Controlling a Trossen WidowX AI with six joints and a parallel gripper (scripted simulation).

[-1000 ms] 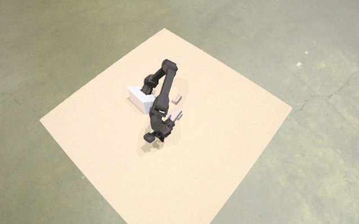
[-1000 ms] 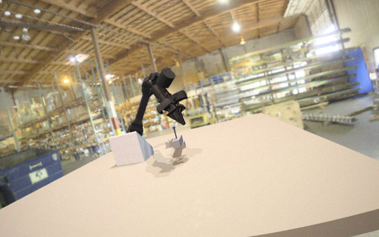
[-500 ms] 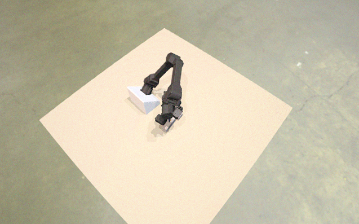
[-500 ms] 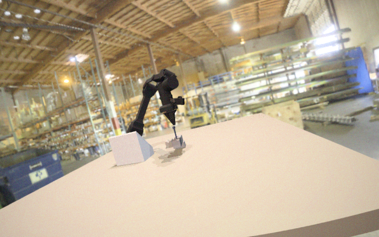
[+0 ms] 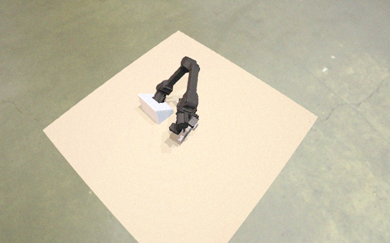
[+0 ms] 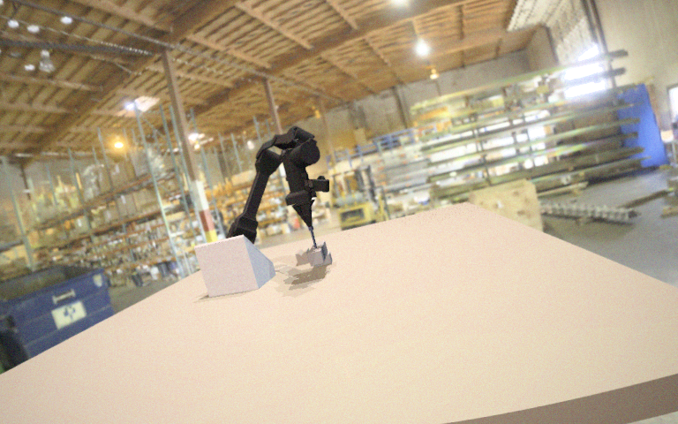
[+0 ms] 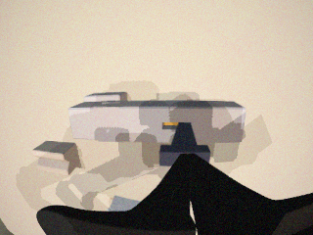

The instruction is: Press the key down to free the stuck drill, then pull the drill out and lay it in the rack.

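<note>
Now: the blue key 3 cm below my gripper tip. Round my gripper tip: drill (1 cm behind, 5 cm to the left, 8 cm below); then rack (10 cm behind, 19 cm to the left, 11 cm below); then housing block (3 cm to the left, 9 cm below).
</note>
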